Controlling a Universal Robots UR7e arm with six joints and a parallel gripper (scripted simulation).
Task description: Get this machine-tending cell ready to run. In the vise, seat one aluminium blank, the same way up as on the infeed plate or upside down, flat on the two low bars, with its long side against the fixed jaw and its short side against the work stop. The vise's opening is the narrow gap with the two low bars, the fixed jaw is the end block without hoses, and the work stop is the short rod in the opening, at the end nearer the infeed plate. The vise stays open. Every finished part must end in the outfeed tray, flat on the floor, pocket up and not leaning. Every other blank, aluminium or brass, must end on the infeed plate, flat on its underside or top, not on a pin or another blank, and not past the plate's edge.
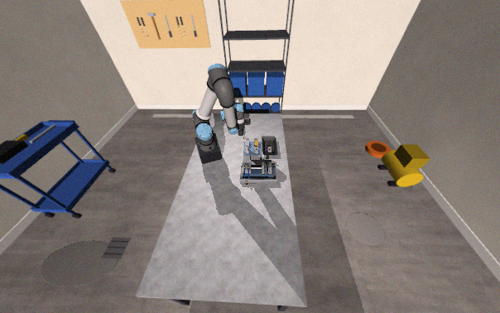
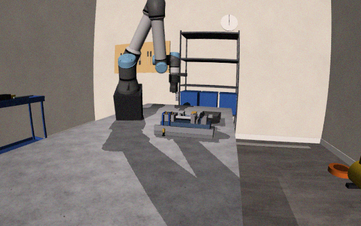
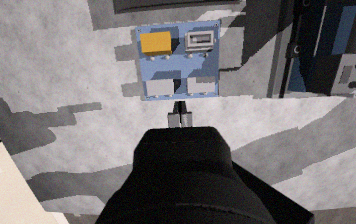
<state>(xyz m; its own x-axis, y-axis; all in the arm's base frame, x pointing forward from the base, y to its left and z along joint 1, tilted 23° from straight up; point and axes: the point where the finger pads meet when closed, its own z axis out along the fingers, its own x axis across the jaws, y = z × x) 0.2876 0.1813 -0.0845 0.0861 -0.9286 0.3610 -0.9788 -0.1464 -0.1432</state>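
My hand is 11 cm short of the brass blank, 5 cm to the right of it and 12 cm above it. Also, from my hand: vise (16 cm ahead, 31 cm to the right, 10 cm below).
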